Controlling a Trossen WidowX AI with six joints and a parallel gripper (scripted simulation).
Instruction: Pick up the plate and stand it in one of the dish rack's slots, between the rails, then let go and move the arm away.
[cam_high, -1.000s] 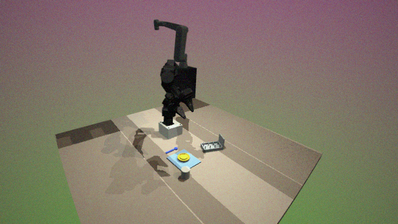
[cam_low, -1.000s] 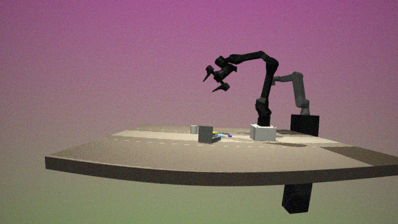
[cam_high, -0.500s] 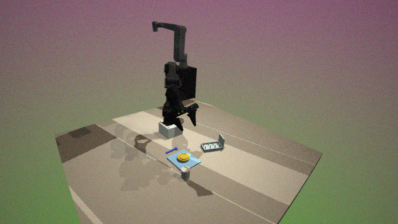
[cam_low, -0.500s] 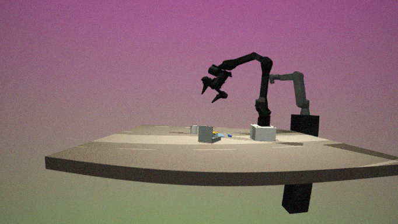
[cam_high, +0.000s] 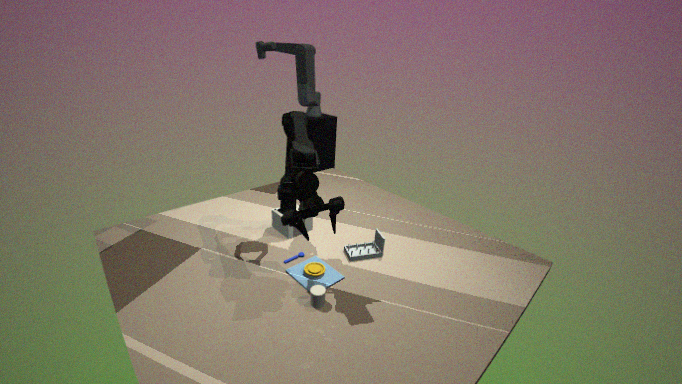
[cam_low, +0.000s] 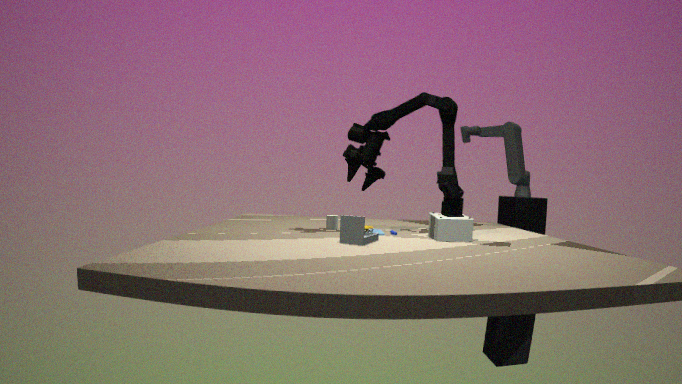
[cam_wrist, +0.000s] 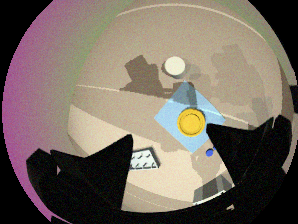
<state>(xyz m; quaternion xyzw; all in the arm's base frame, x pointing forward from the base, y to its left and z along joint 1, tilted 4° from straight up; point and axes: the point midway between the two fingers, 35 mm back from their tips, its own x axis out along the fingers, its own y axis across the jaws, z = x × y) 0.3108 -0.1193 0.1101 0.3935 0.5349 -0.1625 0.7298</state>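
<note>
Right now the yellow plate is 15 cm below my gripper tip and 3 cm behind it. The rest, counted from my gripper tip: pale cup: 14 cm below, 8 cm to the right, 8 cm ahead; blue utensil: 16 cm below, 14 cm behind, 1 cm to the left; blue mat: 16 cm below, 3 cm behind.
</note>
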